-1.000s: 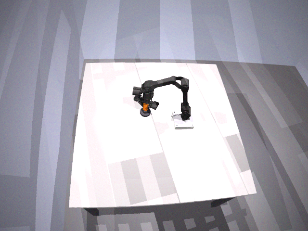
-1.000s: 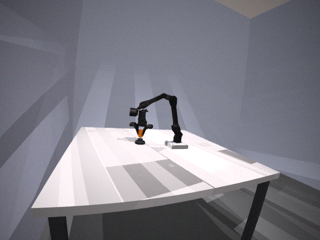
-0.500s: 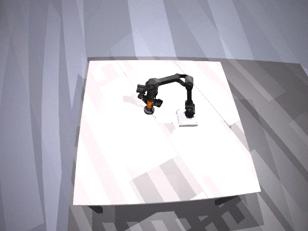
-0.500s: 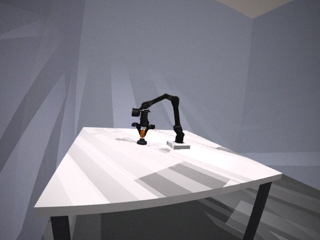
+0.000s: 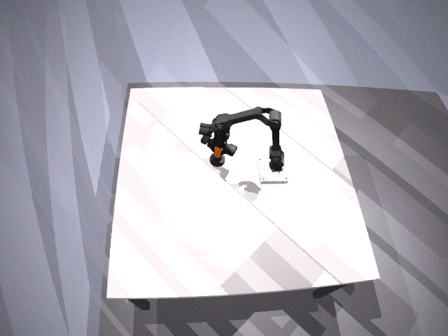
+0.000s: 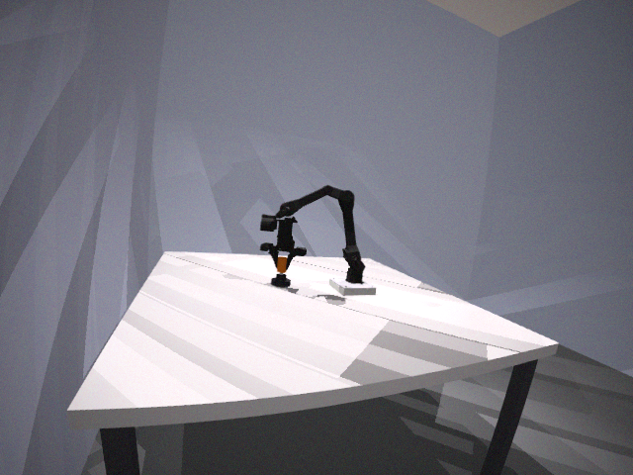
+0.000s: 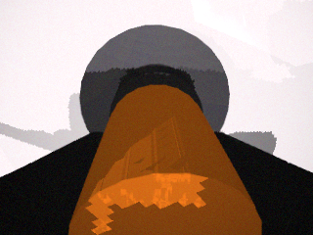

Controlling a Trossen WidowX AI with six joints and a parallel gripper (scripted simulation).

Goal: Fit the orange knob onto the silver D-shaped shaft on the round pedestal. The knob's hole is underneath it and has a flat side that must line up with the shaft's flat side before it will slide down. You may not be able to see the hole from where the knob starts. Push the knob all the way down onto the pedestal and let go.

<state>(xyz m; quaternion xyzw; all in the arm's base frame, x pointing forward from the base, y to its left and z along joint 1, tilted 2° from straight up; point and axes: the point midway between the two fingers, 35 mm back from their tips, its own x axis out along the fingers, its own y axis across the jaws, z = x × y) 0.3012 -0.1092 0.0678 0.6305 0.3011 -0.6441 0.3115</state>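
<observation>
Now: gripper tip 30 mm above the pedestal. Also, from my gripper tip: orange knob 30 mm above.
</observation>
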